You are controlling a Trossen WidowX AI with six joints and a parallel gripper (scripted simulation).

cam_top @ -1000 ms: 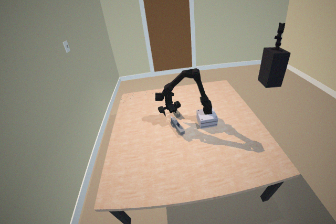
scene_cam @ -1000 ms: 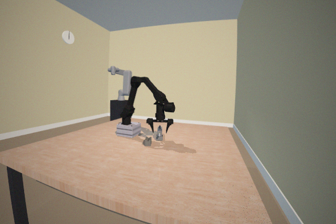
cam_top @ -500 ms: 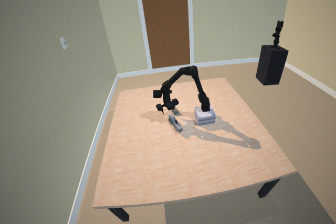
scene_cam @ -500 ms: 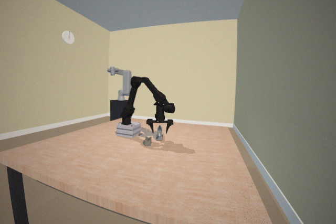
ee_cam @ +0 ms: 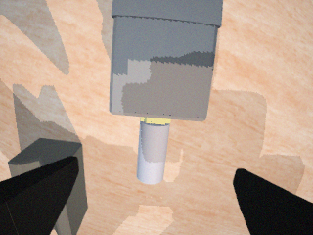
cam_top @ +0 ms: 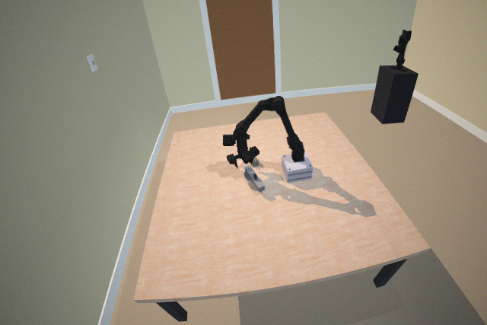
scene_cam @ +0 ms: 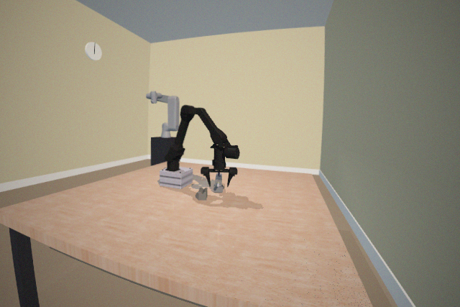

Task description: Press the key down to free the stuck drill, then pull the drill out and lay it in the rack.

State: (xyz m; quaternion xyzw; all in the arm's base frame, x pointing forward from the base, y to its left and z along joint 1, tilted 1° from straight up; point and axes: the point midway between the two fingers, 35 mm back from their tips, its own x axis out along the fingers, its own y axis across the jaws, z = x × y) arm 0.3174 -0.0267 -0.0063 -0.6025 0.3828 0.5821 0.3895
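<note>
The drill lies 30 mm behind my gripper tip and 60 mm to the left of it. Round my gripper tip: grey rack: 50 mm behind, 70 mm to the right, 20 mm below.
</note>
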